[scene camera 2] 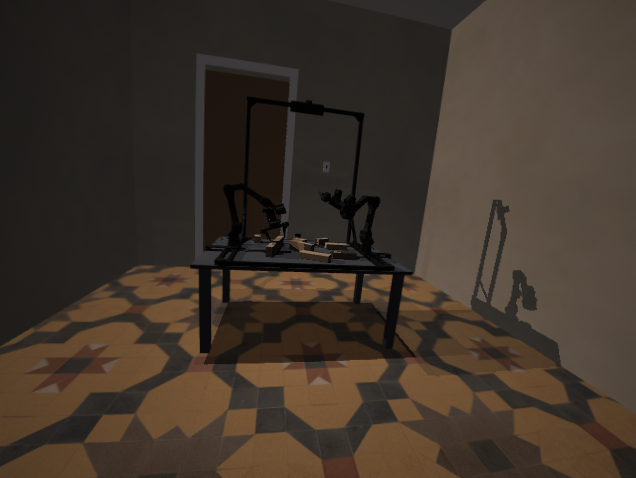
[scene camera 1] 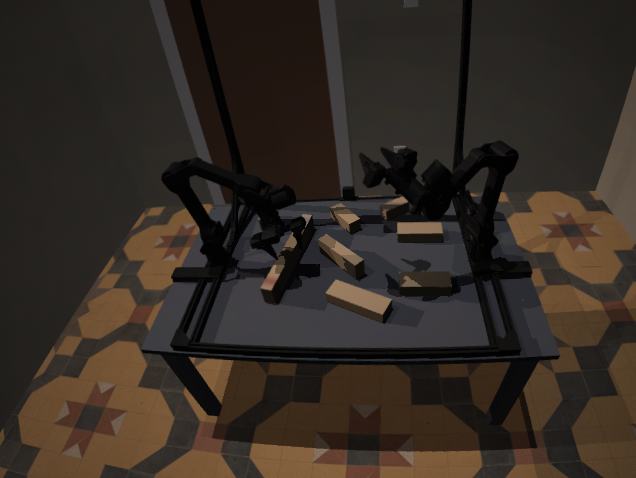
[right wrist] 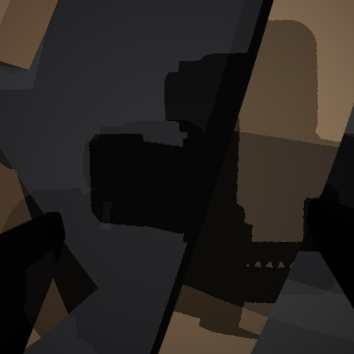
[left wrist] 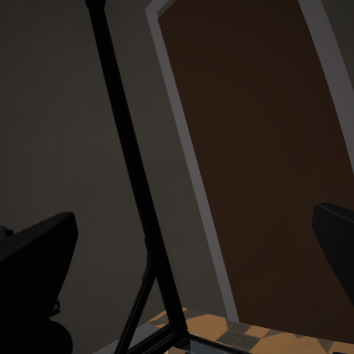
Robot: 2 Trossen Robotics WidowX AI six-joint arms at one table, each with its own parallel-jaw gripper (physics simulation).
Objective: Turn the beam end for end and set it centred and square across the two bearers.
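Where they show: left gripper, fingertip midpoint: (scene camera 2: 321, 194) (scene camera 1: 370, 151) (left wrist: 196, 219); right gripper, fingertip midpoint: (scene camera 2: 278, 240) (scene camera 1: 289, 254) (right wrist: 187, 217); left arm's base, origin of the base link: (scene camera 2: 365, 251) (scene camera 1: 480, 253); right arm's base, origin of the base link: (scene camera 2: 233, 245) (scene camera 1: 217, 259).
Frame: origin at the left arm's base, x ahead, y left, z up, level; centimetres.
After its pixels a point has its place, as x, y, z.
The long wooden beam (scene camera 1: 280, 267) @[65.3, 9.0, 4.4] (scene camera 2: 270, 250) @[67.3, 18.7, 2.2] (right wrist: 290, 175) @[66.2, 6.3, 4.3] lies on the table at the left of scene camera 1, slanting front to back, with a reddish band near its front end. My right gripper (scene camera 1: 287, 249) @[62.8, 4.6, 5.8] (scene camera 2: 275, 234) @[62.8, 4.6, 5.8] (right wrist: 187, 217) @[62.8, 4.6, 5.8] is open and empty, low over the beam's middle. The beam shows between the fingertips in the right wrist view, nearer the right-hand one. My left gripper (scene camera 1: 372, 153) @[35.2, -2.4, 37.8] (scene camera 2: 329, 193) @[35.2, -2.4, 37.8] (left wrist: 196, 219) @[35.2, -2.4, 37.8] is open and empty, raised high. Two parallel blocks, a rear one (scene camera 1: 420, 231) @[19.2, -10.0, 1.9] and a front one (scene camera 1: 425, 283) @[20.0, 14.5, 1.9], lie at the right; I cannot tell which blocks are the bearers.
Other loose blocks lie at the centre (scene camera 1: 341, 255) @[46.0, 3.9, 4.3], the front (scene camera 1: 358, 300) @[40.1, 20.7, 1.9], the back (scene camera 1: 344, 217) @[46.3, -18.3, 2.8] and the back right (scene camera 1: 394, 207) @[27.7, -23.9, 2.5]. Another small block (scene camera 2: 257, 238) @[77.3, -18.5, 1.6] stands behind the beam. A black frame (scene camera 1: 339, 352) @[44.7, 37.5, 0.1] runs around the table (scene camera 1: 539, 328) @[-11.9, 29.7, -1.9]. Heavy shadows cover the work area.
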